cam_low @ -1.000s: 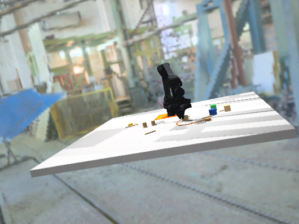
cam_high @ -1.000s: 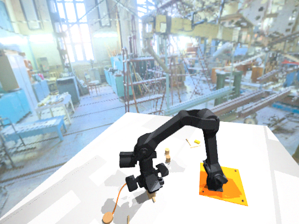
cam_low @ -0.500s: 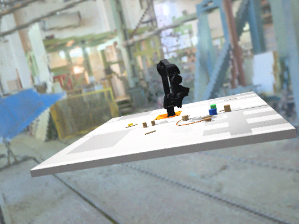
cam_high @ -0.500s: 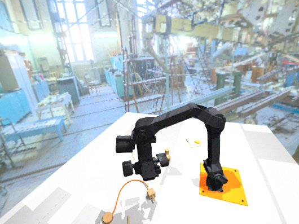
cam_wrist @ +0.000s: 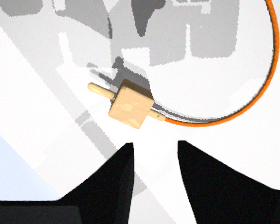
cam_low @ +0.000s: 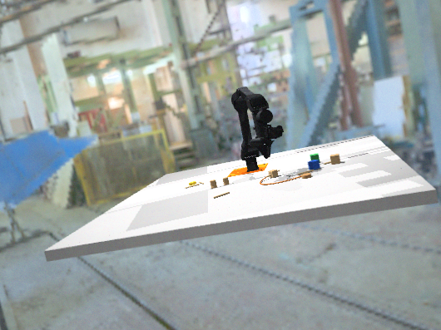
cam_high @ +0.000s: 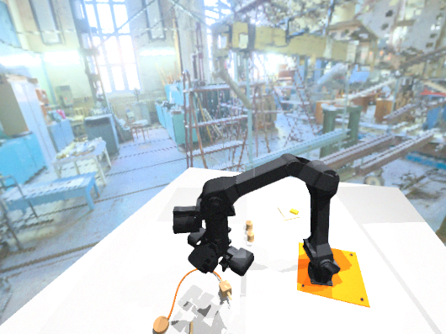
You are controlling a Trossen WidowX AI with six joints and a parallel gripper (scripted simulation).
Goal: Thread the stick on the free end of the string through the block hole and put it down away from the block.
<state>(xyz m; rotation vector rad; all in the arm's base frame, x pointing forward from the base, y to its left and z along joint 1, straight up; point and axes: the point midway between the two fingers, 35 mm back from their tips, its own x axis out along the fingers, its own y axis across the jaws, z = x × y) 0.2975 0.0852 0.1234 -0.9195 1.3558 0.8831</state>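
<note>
Right now my gripper tip is 8 cm above the thin wooden stick. The rest, counted from my gripper tip: blue cube (19 cm to the left, 7 cm below); green cube (22 cm to the left, 15 cm behind, 7 cm below); round wooden button (14 cm to the left, 14 cm ahead, 8 cm below).
</note>
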